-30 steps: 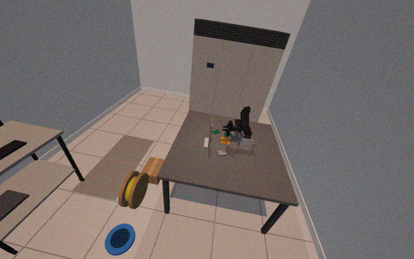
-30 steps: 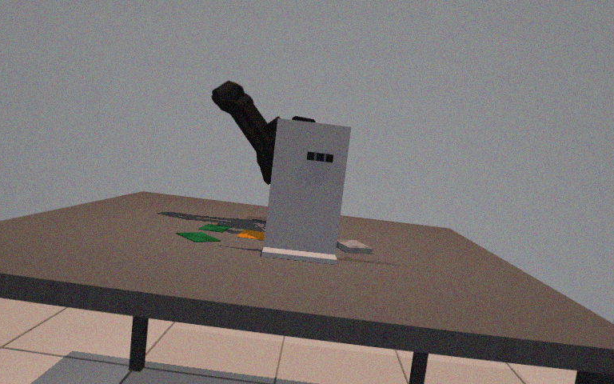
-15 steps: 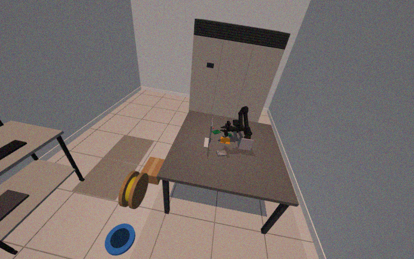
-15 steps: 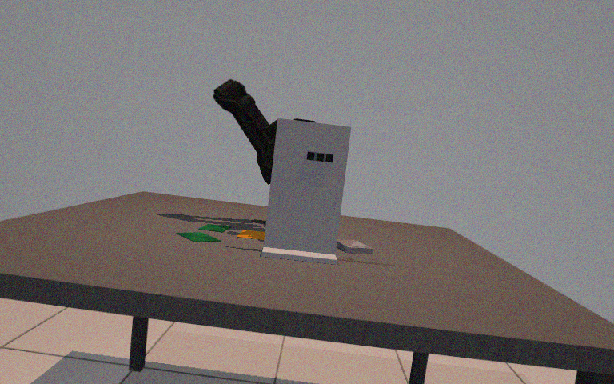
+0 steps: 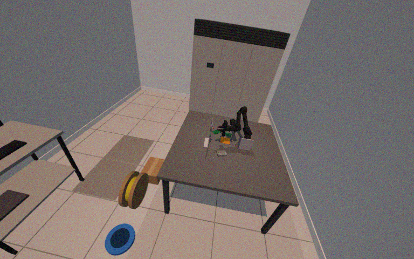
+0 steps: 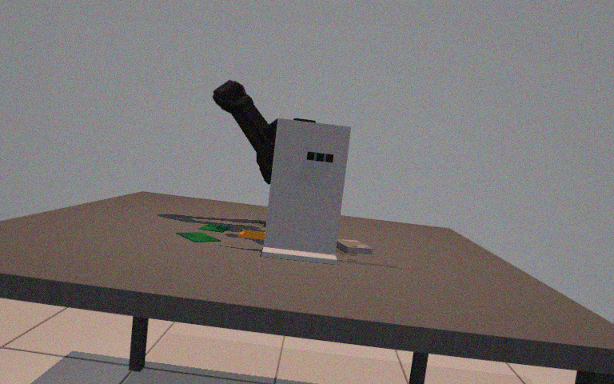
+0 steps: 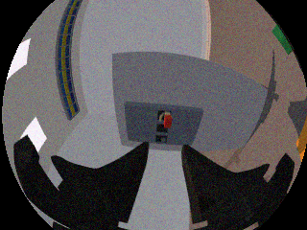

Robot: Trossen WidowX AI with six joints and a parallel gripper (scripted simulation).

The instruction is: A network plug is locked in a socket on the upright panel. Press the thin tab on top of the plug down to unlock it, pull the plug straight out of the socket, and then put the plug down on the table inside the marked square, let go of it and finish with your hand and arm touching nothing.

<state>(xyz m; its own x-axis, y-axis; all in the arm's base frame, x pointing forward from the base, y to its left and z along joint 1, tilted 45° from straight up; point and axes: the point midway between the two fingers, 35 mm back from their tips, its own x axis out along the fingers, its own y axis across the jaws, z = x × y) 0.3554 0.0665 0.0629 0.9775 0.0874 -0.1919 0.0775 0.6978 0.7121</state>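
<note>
Right now the network plug is 60 mm ahead of my gripper tip. Round my gripper tip: orange square: 140 mm behind, 90 mm to the right, 230 mm below; then grey block: 80 mm behind, 150 mm to the left, 230 mm below; then grey panel: 80 mm ahead, 10 mm to the left, 90 mm below.
</note>
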